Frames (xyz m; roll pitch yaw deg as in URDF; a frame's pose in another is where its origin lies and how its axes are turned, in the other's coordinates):
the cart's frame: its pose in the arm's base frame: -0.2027 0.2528 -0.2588 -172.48 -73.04 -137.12
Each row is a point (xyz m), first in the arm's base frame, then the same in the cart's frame.
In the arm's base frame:
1: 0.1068 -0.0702 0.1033
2: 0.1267 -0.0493 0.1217
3: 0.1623 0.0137 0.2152
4: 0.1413 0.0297 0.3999
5: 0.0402 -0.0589 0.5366
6: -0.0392 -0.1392 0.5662
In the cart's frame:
1: 0.3443 -0.4581 -0.0528
2: 0.3535 -0.4607 -0.0857
3: 0.4228 -0.4511 -0.1810
4: 0.6008 -0.4318 -0.2335
5: 0.7708 -0.4164 -0.1462
6: 0.8320 -0.4082 -0.0471

